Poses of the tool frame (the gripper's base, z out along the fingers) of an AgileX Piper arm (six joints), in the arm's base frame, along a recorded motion.
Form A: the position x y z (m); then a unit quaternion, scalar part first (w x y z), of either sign.
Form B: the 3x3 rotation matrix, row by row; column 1 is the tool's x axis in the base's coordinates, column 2 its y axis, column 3 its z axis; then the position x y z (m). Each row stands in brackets. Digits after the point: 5 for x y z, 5 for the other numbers.
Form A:
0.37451, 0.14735, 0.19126, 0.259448, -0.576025, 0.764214, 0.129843
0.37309, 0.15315, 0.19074, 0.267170, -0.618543, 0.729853, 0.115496
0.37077, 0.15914, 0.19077, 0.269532, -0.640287, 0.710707, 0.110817
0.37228, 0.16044, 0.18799, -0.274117, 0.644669, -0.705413, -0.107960
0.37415, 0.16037, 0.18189, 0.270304, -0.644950, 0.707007, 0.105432
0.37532, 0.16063, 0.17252, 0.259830, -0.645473, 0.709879, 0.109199
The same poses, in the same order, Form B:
[[-0.20176, -0.94779, 0.24696], [-0.81304, 0.30267, 0.49735], [-0.54613, -0.10044, -0.83166]], [0.37451, 0.14735, 0.19126]
[[-0.09205, -0.96461, 0.24711], [-0.84118, 0.20813, 0.49910], [-0.53287, -0.16192, -0.83056]], [0.37309, 0.15315, 0.19074]
[[-0.03477, -0.96985, 0.24121], [-0.85038, 0.15550, 0.50267], [-0.52503, -0.18764, -0.83014]], [0.37077, 0.15914, 0.19077]
[[-0.01852, -0.96870, 0.24753], [-0.85033, 0.14549, 0.50574], [-0.52593, -0.20112, -0.82641]], [0.37228, 0.16044, 0.18799]
[[-0.02195, -0.96897, 0.24622], [-0.85497, 0.14585, 0.49775], [-0.51821, -0.19958, -0.83164]], [0.37415, 0.16037, 0.18189]
[[-0.03171, -0.97316, 0.22793], [-0.85967, 0.14288, 0.49046], [-0.50987, -0.18039, -0.84113]], [0.37532, 0.16063, 0.17252]

